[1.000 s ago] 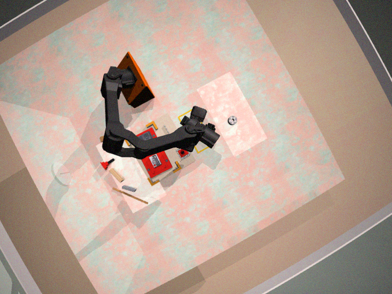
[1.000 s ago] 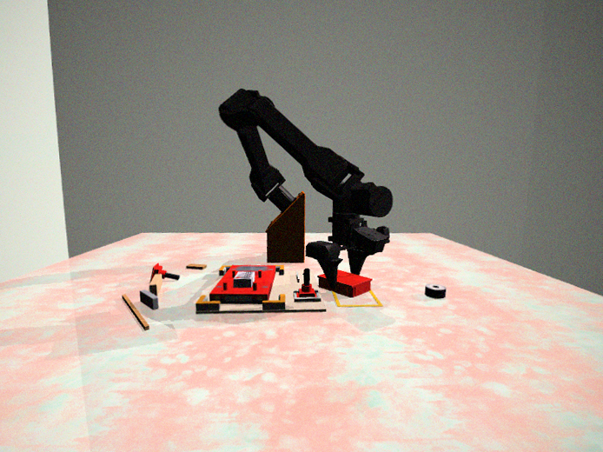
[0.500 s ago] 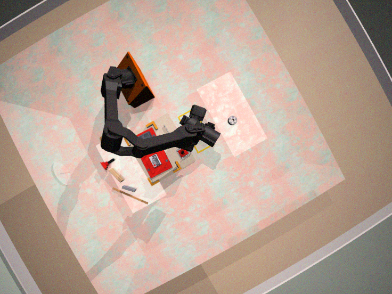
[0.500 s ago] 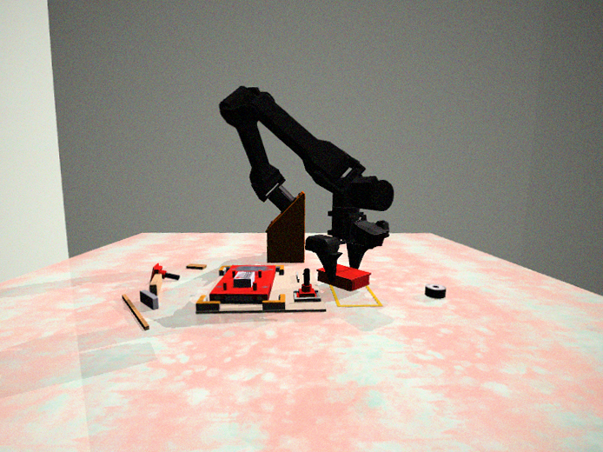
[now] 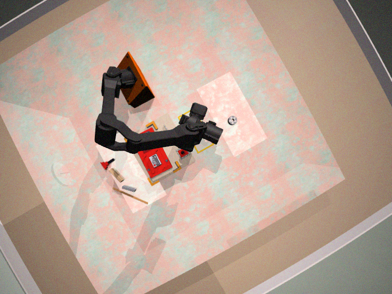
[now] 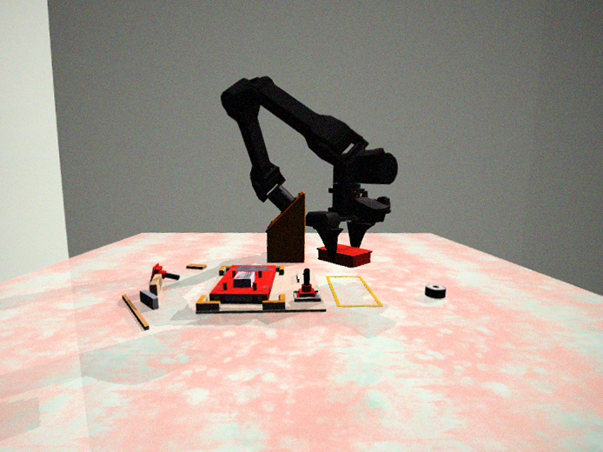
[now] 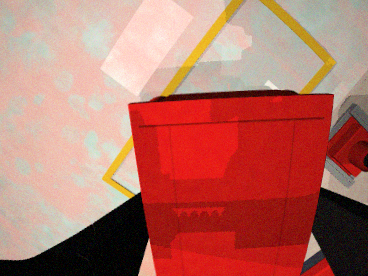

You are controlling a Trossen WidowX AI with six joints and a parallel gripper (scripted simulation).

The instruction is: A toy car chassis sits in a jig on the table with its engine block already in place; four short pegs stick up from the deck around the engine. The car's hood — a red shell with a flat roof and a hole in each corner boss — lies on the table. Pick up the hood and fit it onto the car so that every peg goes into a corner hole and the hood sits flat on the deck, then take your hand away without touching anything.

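The grey engine block lies 30 mm ahead of my gripper tip, 200 mm to the right of it and 50 mm below it. The rest, counted from my gripper tip: red hood (10 mm above); then black ring (60 mm ahead, 180 mm to the left, 60 mm below); then wooden stick (110 mm ahead, 400 mm to the right, 70 mm below).
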